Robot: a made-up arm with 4 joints. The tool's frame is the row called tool.
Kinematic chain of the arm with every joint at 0, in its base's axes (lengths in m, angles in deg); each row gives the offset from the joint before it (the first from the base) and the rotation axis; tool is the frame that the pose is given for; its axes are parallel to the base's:
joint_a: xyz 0 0 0.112 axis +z
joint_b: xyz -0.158 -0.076 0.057 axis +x
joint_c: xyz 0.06 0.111 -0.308 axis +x
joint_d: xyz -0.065 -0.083 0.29 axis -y
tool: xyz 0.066 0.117 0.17
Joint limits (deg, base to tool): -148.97..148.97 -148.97..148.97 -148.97..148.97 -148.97..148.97
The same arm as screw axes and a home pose.
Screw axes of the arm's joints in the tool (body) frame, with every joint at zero. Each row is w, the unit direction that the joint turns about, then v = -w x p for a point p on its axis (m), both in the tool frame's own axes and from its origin. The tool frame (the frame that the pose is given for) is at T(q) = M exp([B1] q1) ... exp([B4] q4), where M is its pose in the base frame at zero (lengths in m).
B1 = (0, 0, 1, -0.069, -0.097, 0)
B2 = (1, 0, 0, 0, -0.152, 0.145)
B3 = (1, 0, 0, 0, -0.46, 0.034)
B4 = (0, -1, 0, -0.17, 0, 0.066)
M: xyz -0.097 0.069 0.321 (m) rpy 0 0 0 (deg, as in URDF)
Joint limits (deg, base to tool): -148.97..148.97 -148.97..148.97 -148.97..148.97 -148.97..148.97

